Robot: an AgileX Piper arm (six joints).
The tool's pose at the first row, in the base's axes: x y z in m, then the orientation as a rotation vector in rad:
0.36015 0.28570 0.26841 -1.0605 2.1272 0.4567
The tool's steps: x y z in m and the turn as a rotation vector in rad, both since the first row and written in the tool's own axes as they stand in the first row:
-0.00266 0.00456 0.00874 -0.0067 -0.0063 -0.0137
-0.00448 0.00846 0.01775 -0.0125 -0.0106 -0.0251
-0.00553 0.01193 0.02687 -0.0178 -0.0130 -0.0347
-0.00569 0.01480 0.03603 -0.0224 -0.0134 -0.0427
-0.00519 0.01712 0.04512 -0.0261 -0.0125 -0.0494
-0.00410 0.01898 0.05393 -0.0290 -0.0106 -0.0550
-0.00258 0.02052 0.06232 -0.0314 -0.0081 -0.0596
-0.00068 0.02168 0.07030 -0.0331 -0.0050 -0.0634
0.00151 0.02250 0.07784 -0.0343 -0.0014 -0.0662
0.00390 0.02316 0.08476 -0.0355 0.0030 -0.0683
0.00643 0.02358 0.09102 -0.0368 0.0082 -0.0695
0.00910 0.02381 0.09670 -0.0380 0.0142 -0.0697
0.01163 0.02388 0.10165 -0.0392 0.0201 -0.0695
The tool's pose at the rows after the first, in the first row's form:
0.36142 0.29497 0.26432 -1.0754 2.1130 0.4604
0.36298 0.30354 0.25944 -1.0883 2.1020 0.4632
0.36462 0.31149 0.25393 -1.0999 2.0936 0.4655
0.36638 0.31862 0.24774 -1.1103 2.0881 0.4670
0.36828 0.32501 0.24112 -1.1195 2.0845 0.4675
0.37018 0.33063 0.23426 -1.1276 2.0824 0.4671
0.37197 0.33559 0.22739 -1.1347 2.0816 0.4665
0.37373 0.33987 0.22051 -1.1408 2.0817 0.4652
0.37545 0.34353 0.21373 -1.1460 2.0830 0.4636
0.37695 0.34662 0.20724 -1.1507 2.0854 0.4620
0.37829 0.34911 0.20109 -1.1550 2.0891 0.4605
0.37947 0.35108 0.19524 -1.1586 2.0941 0.4591
0.38052 0.35260 0.19000 -1.1618 2.0993 0.4579

